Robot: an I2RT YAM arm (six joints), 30 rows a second.
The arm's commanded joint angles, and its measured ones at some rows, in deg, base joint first. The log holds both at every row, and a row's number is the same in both.
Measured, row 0:
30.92 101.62 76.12 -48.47 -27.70 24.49
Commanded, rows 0 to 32:
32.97 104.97 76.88 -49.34 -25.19 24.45
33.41 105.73 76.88 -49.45 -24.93 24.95
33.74 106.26 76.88 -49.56 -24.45 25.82
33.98 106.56 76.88 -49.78 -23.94 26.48
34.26 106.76 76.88 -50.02 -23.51 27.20
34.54 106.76 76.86 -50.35 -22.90 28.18
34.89 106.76 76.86 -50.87 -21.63 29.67
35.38 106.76 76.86 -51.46 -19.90 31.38
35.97 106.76 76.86 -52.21 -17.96 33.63
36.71 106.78 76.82 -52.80 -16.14 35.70
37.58 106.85 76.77 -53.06 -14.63 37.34
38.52 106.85 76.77 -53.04 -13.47 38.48
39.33 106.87 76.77 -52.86 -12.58 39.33
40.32 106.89 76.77 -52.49 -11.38 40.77
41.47 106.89 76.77 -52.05 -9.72 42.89
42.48 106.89 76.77 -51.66 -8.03 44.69
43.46 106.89 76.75 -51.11 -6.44 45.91
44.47 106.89 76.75 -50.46 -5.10 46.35
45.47 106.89 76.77 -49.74 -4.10 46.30
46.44 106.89 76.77 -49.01 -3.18 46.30
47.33 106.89 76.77 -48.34 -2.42 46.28
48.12 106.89 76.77 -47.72 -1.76 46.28
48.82 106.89 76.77 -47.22 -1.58 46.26
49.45 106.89 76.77 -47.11 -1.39 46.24
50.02 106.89 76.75 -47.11 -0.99 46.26
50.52 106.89 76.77 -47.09 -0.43 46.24
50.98 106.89 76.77 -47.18 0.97 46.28
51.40 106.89 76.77 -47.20 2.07 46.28
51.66 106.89 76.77 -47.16 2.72 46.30
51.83 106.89 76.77 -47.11 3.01 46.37
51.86 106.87 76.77 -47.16 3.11 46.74
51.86 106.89 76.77 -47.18 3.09 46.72
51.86 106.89 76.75 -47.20 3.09 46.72
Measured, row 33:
51.70 106.94 76.14 -47.13 0.30 46.09
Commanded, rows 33 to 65:
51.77 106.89 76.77 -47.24 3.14 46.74
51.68 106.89 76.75 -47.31 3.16 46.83
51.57 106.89 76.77 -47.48 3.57 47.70
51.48 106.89 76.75 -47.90 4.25 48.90
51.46 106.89 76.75 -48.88 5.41 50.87
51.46 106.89 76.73 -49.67 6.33 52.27
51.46 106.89 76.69 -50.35 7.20 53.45
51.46 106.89 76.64 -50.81 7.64 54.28
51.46 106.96 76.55 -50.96 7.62 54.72
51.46 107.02 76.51 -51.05 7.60 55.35
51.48 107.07 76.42 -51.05 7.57 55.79
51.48 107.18 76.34 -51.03 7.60 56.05
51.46 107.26 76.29 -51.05 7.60 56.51
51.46 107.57 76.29 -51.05 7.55 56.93
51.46 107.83 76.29 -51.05 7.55 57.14
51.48 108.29 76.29 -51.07 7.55 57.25
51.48 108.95 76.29 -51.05 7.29 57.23
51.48 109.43 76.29 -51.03 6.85 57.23
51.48 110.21 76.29 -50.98 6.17 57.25
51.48 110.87 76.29 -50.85 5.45 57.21
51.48 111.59 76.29 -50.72 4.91 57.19
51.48 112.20 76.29 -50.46 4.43 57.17
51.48 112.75 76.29 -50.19 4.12 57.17
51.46 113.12 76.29 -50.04 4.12 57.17
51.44 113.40 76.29 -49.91 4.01 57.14
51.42 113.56 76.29 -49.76 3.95 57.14
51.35 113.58 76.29 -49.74 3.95 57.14
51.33 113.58 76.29 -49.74 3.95 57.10
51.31 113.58 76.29 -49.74 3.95 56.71
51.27 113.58 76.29 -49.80 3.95 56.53
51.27 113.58 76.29 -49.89 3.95 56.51
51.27 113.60 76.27 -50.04 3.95 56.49
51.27 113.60 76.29 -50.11 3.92 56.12
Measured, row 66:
51.68 113.65 76.12 -49.91 3.79 56.21
